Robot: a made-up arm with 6 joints.
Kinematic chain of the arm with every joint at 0, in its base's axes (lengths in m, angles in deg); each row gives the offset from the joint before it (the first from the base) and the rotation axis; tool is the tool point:
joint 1: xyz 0 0 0.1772 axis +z
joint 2: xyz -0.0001 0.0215 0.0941 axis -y
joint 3: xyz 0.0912 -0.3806 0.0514 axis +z
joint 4: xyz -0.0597 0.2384 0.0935 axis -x
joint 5: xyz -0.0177 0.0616 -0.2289 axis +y
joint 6: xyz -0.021 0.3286 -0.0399 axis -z
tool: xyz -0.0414 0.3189 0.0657
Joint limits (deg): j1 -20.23..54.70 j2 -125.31..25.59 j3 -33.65..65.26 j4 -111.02..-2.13 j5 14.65..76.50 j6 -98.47..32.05
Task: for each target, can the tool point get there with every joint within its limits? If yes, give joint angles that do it. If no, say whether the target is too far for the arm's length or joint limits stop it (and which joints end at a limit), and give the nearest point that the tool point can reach.
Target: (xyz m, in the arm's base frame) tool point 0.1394 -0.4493 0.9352
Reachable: yes | joints -11.05 -48.11 46.48 -87.79 33.72 -69.03
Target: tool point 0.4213 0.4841 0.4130
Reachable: yes | joints -2.95 -19.40 -23.53 -13.57 67.58 -26.22
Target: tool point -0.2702 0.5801 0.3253
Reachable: yes | joints 40.21 -64.21 1.58 -19.37 23.10 16.52
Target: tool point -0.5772 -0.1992 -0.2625
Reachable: no: joint limits stop it (at a limit: joint 2, joint 3, joint 4, joint 5, joint 6) | nearest point -0.5876 -0.2028 -0.2064 | short by 0.057 m
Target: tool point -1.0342 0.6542 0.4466
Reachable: no: joint limits stop it (at a limit: joint 1, joint 2, joint 5, joint 6) | nearest point -0.7664 0.3761 0.4145 | short by 0.387 m
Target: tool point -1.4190 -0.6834 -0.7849
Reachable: no: too far | nearest point -0.7138 -0.3437 -0.0785 | short by 1.054 m
